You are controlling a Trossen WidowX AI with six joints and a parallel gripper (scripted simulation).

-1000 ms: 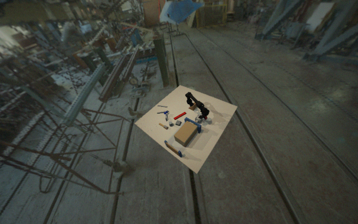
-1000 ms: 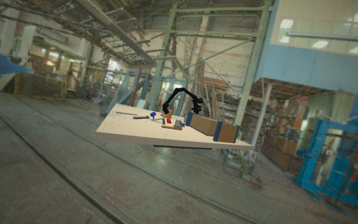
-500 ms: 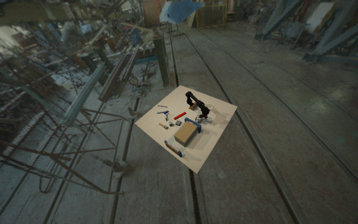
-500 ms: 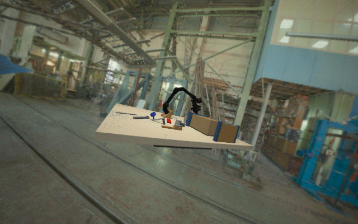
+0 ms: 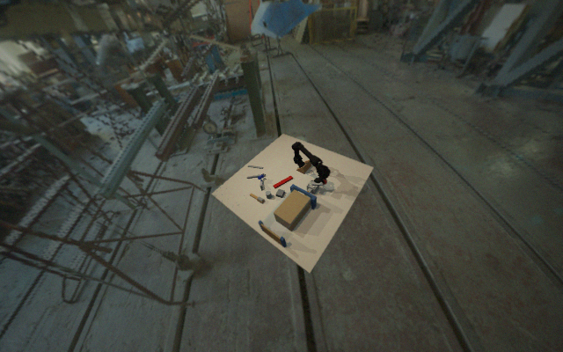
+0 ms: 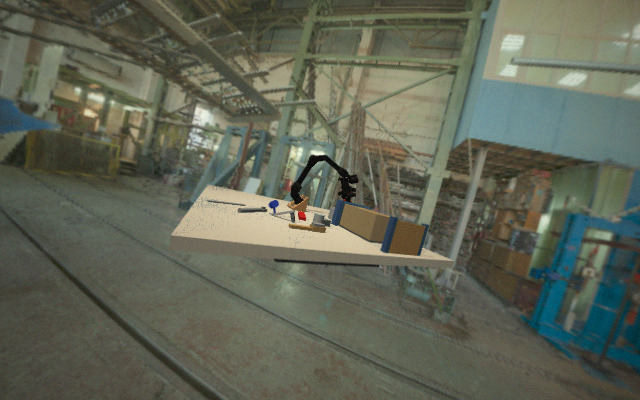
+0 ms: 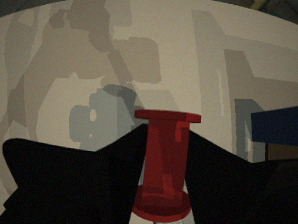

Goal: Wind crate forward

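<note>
Now: the winch handle 50 mm to the right of my gripper tip, 30 mm below it and 10 mm ahead of it. Round my gripper tip: red knob: 20 mm to the right; blue steel frame: 200 mm ahead, 110 mm to the right, 30 mm below; grey winch: 110 mm to the right, 100 mm below, 20 mm ahead.
</note>
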